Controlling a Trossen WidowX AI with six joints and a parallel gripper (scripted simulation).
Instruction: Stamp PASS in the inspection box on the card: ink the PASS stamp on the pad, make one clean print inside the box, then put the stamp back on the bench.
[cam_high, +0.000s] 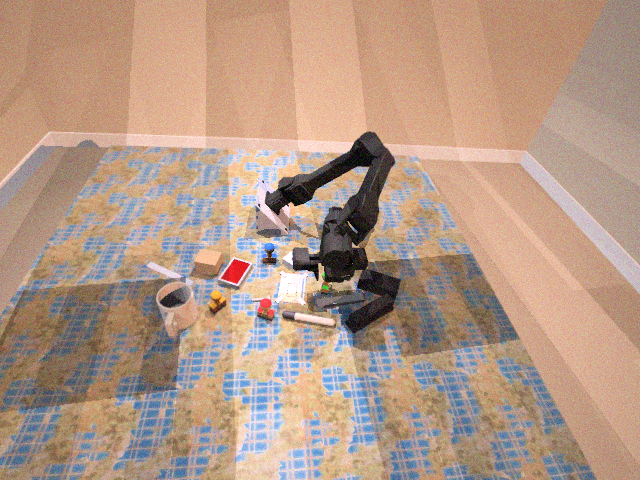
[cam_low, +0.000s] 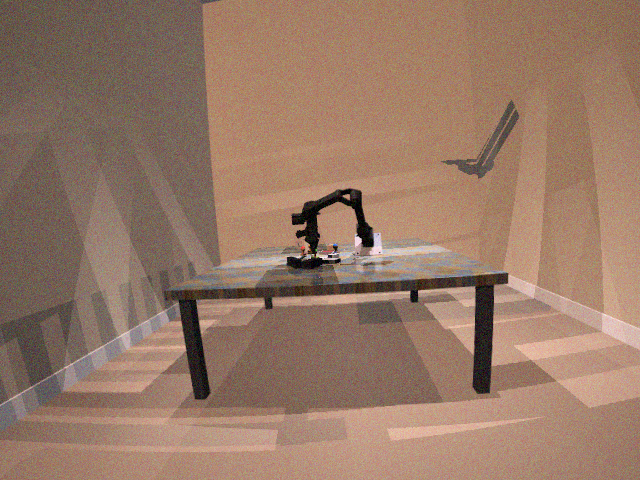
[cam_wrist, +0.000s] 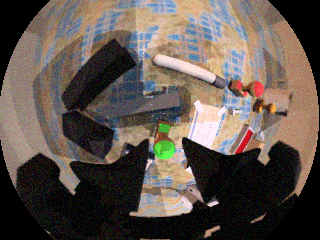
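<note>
Right now my gripper tip is 20 mm above the green-knobbed stamp. Also, from my gripper tip: marker 100 mm ahead, 60 mm to the right, 30 mm below; then grey bar 40 mm ahead, 40 mm to the left, 40 mm below; then white card 90 mm to the right, 50 mm below.
</note>
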